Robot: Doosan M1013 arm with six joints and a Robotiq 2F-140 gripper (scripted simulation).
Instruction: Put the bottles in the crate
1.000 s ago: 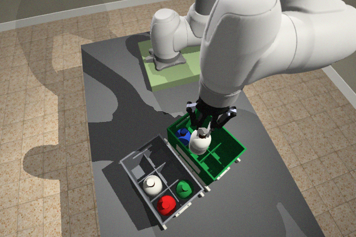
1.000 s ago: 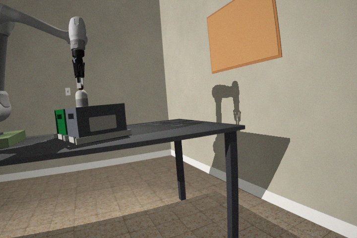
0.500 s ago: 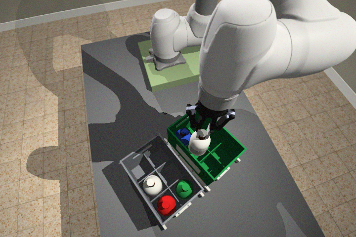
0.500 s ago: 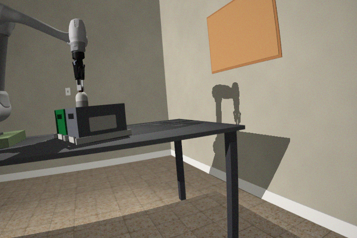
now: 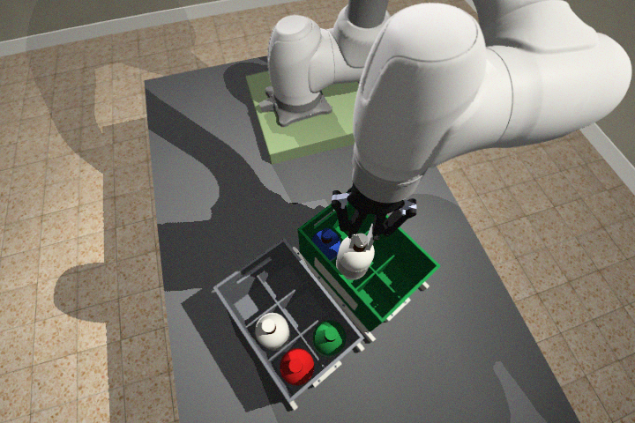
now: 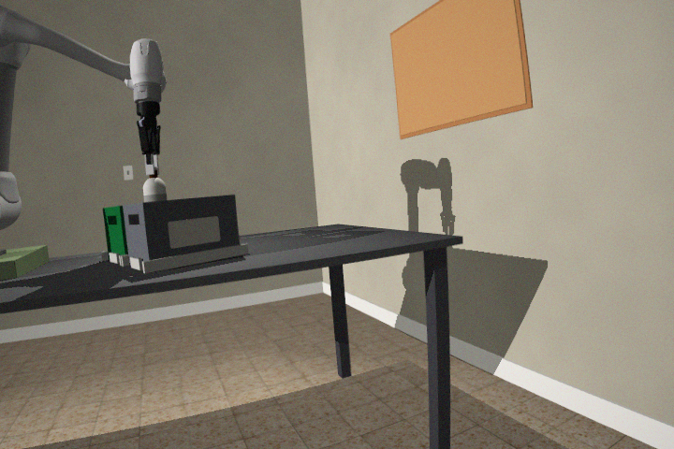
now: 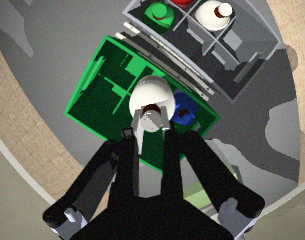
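My hand is 1 cm past the green crate, 4 cm to the right of it and 21 cm above it. From my hand the other things lie so: blue bottle 8 cm behind, 3 cm to the right, 21 cm below; then green bottle 13 cm ahead, 11 cm to the right, 21 cm below; then grey crate 6 cm ahead, 18 cm to the right, 21 cm below.
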